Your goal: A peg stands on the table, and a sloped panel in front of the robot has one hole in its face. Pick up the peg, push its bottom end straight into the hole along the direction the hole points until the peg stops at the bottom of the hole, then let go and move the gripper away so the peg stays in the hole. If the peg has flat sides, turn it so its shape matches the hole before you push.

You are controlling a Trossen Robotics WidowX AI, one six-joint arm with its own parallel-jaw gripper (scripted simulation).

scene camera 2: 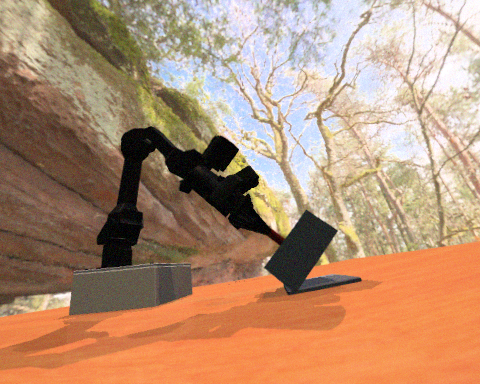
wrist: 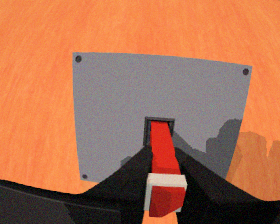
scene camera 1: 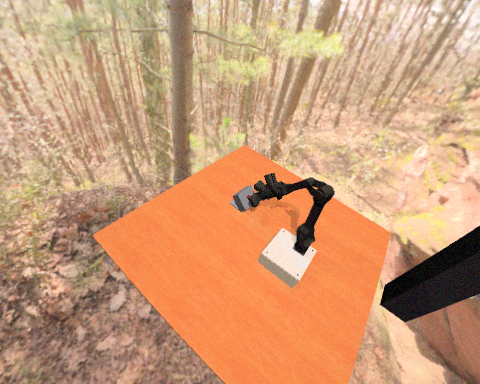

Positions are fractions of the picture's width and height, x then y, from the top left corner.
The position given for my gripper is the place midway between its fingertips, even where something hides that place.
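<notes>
Flat foot plate (scene camera 2: 0.68,0.73). Sloped panel (scene camera 2: 0.61,0.68) (wrist: 0.41,0.41). Red square-sided peg (wrist: 0.59,0.85), held by my gripper (scene camera 2: 0.56,0.61) (wrist: 0.57,0.69).
</notes>
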